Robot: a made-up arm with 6 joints. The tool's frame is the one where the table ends. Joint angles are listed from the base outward.
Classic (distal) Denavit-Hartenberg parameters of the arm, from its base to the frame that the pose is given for. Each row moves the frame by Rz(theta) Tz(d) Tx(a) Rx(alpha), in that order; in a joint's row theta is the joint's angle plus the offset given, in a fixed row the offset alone. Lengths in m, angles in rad.
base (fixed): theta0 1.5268  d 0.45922  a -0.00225  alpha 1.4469
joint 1: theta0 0  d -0.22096  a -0.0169  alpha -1.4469
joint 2: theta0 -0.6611  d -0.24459  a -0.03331  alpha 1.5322
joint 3: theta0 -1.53  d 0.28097  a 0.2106  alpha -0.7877
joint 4: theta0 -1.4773  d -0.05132  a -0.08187  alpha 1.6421
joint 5: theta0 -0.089  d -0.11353  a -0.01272  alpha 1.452
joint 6: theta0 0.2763  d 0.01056  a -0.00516  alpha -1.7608
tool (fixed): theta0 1.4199  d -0.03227  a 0  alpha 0
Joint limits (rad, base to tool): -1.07..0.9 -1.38..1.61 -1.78..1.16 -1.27..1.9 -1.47..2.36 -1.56..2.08
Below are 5 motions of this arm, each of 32 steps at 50 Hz.
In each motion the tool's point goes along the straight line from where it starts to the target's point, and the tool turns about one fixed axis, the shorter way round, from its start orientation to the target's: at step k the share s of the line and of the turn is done. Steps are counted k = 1, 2, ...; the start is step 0. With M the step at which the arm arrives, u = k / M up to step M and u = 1 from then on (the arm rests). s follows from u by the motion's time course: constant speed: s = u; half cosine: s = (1 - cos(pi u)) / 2; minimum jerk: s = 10 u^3 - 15 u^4 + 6 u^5.
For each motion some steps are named. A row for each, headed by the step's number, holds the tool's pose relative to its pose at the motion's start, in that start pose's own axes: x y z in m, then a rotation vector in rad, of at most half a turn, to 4 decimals.
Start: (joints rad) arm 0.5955 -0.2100 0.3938 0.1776 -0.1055 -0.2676
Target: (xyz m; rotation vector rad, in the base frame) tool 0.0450 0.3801 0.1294 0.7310 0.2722 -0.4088
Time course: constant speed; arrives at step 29
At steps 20, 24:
20: 0.0002 0.1184 -0.0404 -0.3118 0.0249 -0.1601
24: 0.0003 0.1421 -0.0485 -0.3742 0.0299 -0.1921

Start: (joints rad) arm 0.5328 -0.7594 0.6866 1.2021 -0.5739 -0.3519
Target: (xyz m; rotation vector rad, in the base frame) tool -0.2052 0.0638 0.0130 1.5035 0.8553 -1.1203
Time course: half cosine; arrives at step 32
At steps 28, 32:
28: -0.0963 -0.0828 0.1082 -0.7322 -0.4282 -0.8437
32: -0.1001 -0.0860 0.1125 -0.7611 -0.4451 -0.8771

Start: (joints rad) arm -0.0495 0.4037 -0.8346 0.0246 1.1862 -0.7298
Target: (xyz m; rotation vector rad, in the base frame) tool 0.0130 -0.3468 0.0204 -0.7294 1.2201 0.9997
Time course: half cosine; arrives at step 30
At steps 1, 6, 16, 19, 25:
1: -0.0002 -0.0003 0.0003 -0.0005 0.0006 -0.0006
6: -0.0058 -0.0107 0.0101 -0.0176 0.0215 -0.0219
16: -0.0335 -0.0617 0.0584 -0.1016 0.1242 -0.1268
19: -0.0427 -0.0785 0.0743 -0.1294 0.1582 -0.1615
25: -0.0566 -0.1042 0.0986 -0.1716 0.2098 -0.2143

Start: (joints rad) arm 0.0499 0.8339 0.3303 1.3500 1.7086 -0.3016
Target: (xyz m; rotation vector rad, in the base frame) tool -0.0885 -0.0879 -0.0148 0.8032 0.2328 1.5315
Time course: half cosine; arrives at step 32
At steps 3, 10, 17, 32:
3: -0.0014 0.0034 0.0029 -0.0003 0.0166 -0.0228
10: -0.0147 0.0346 0.0302 -0.0027 0.1709 -0.2351
17: -0.0363 0.0856 0.0747 -0.0066 0.4223 -0.5808
32: -0.0661 0.1559 0.1361 -0.0120 0.7692 -1.0578

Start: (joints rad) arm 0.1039 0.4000 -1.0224 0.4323 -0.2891 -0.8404
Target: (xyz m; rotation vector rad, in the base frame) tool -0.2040 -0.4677 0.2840 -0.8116 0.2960 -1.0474
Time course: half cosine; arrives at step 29
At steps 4, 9, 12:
4: -0.0091 -0.0116 0.0137 -0.0274 -0.0241 -0.0455
9: -0.0430 -0.0550 0.0652 -0.1299 -0.1144 -0.2159
12: -0.0719 -0.0918 0.1089 -0.2168 -0.1910 -0.3604

